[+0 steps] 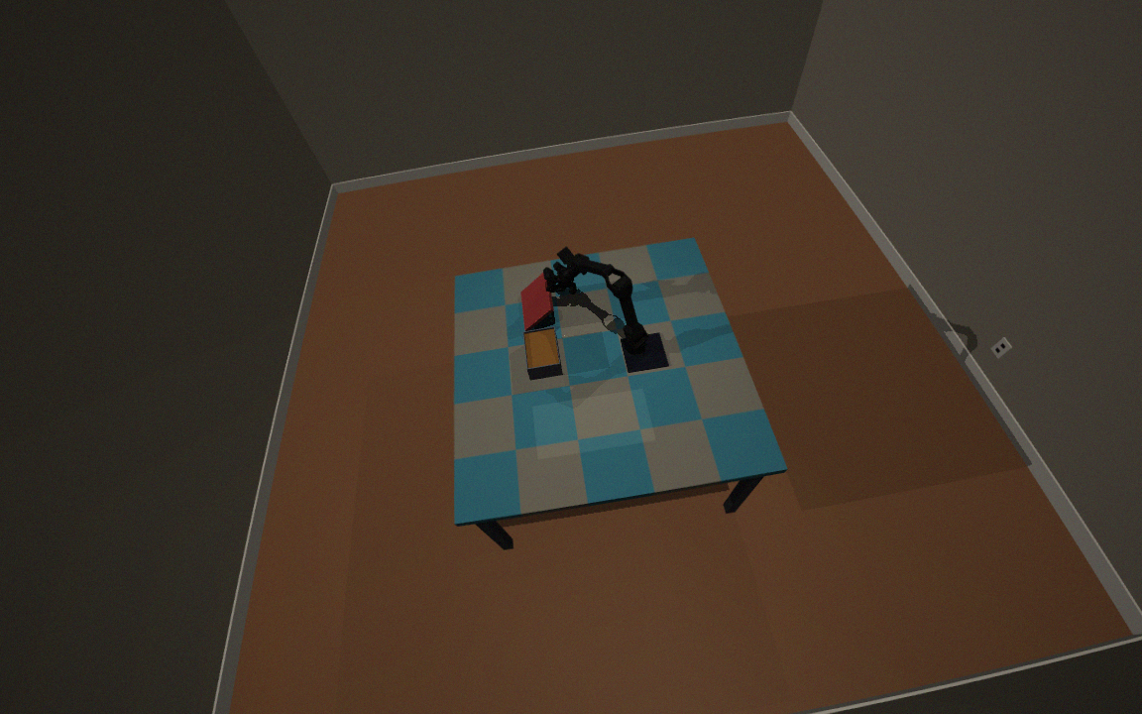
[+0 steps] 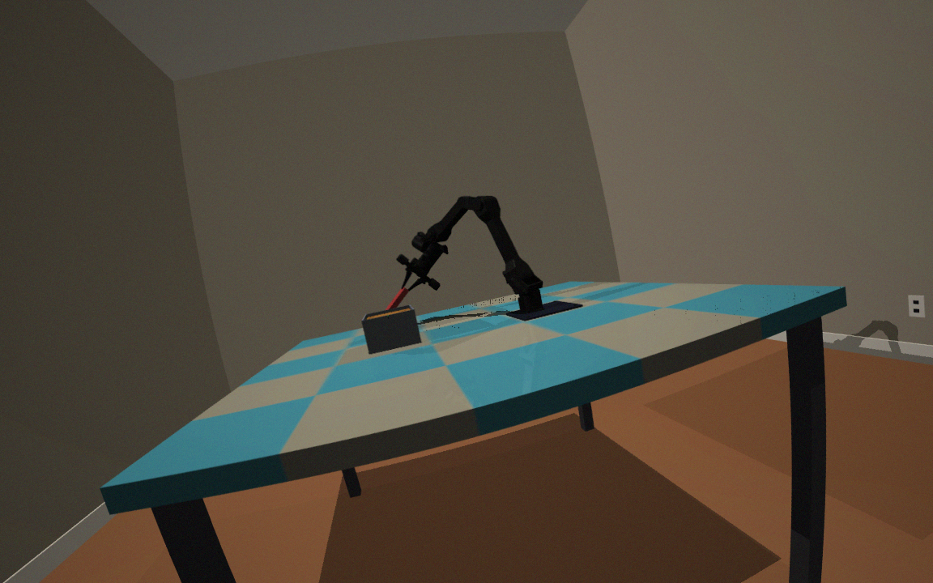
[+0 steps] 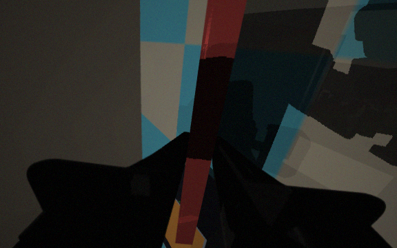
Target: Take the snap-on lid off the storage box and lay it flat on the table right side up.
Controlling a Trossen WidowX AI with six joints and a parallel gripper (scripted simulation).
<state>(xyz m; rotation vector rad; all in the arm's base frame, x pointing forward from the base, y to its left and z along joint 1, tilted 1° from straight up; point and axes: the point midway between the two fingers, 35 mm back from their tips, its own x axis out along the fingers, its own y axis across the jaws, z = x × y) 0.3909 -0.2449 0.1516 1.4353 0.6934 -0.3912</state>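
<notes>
The red lid is 6 cm ahead of my gripper tip, 5 cm below it and 1 cm to the left of it. From my gripper tip the other things lie so: storage box (29 cm to the left, 9 cm below, 1 cm ahead).
</notes>
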